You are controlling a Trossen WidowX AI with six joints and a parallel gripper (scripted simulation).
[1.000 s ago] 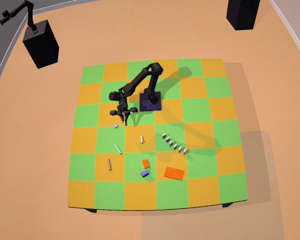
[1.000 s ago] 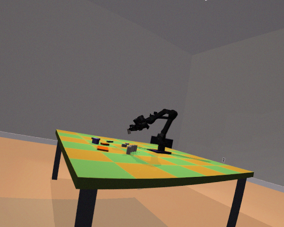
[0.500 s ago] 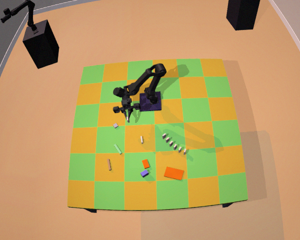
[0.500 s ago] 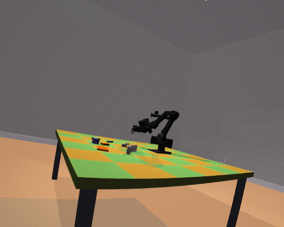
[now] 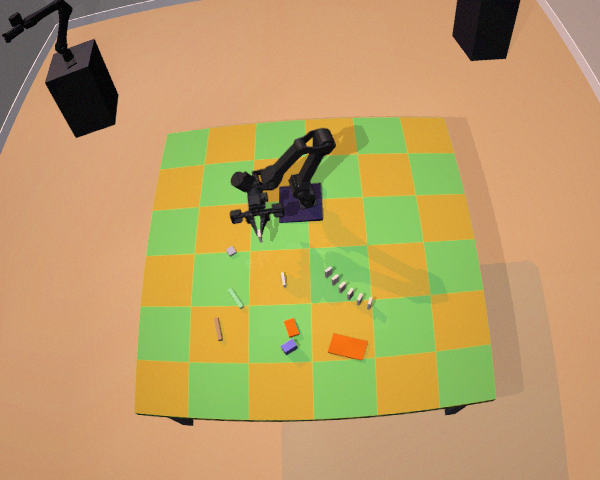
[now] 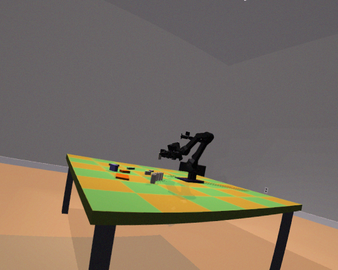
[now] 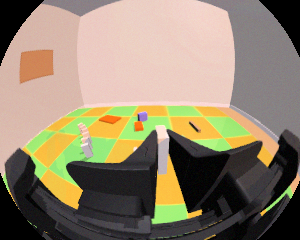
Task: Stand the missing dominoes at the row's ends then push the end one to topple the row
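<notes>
My gripper tip is 15 cm above the green bar, 14 cm to the left of it and 14 cm short of it. Round my gripper tip: brown bar: 24 cm ahead, 22 cm to the right, 15 cm below; grey block: 16 cm below, 12 cm to the right, 5 cm behind; orange block: 29 cm ahead, 15 cm below, 4 cm to the left.
</notes>
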